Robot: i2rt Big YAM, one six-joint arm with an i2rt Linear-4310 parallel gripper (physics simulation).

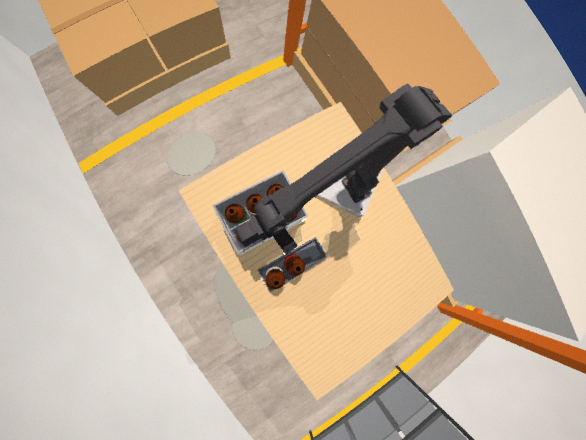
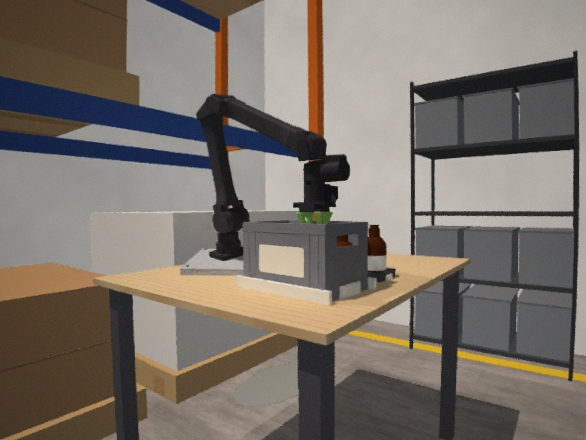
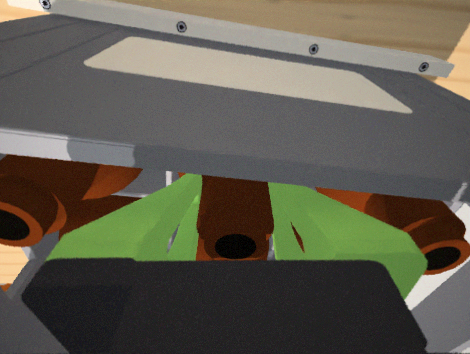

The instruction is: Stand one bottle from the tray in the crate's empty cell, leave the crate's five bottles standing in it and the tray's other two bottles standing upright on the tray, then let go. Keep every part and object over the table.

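Where they show: arm's base at its link origin: (image 1: 356,187) (image 2: 229,254).
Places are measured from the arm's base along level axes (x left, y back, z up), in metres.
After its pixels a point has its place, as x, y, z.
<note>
My gripper (image 2: 314,218) (image 3: 235,177) @(-0.030, -0.410, 0.079) is shut on the neck of a brown bottle (image 3: 235,212) @(-0.024, -0.409, 0.109). The green fingertips are at the crate's rim, and the bottle's body is hidden inside the grey crate (image 1: 241,196) @(-0.165, -0.452, 0.073) (image 2: 345,275) @(-0.090, -0.551, 0.002) (image 3: 225,115) @(0.012, -0.400, 0.100), in the middle of a row. Whether its base touches the crate floor is hidden. Brown bottles (image 1: 234,213) (image 3: 431,232) stand in the crate around it, partly hidden by the arm. A red-marked bottle (image 1: 295,266) @(0.146, -0.398, 0.110) and a white-labelled bottle (image 1: 275,279) @(0.152, -0.480, 0.110) (image 2: 377,250) @(0.139, -0.510, 0.038) stand upright on the dark tray (image 1: 315,250) @(0.158, -0.282, -0.043) (image 2: 385,274) @(0.147, -0.531, -0.031), whose other end is bare.
The arm (image 1: 340,155) @(-0.069, -0.233, 0.451) (image 2: 270,122) @(-0.076, -0.289, 0.408) reaches over the crate from its base plate (image 1: 361,209) @(0.093, -0.034, 0.012) (image 2: 207,262) @(-0.100, -0.010, -0.016). The tray lies close beside the crate on the wooden table (image 1: 360,300) @(0.459, -0.205, -0.049) (image 2: 200,295) @(-0.310, -0.277, -0.048). A pale strip (image 2: 280,290) @(-0.184, -0.427, -0.035) (image 3: 245,37) @(0.019, -0.412, -0.019) runs along the crate's foot. The crate stands near a table edge.
</note>
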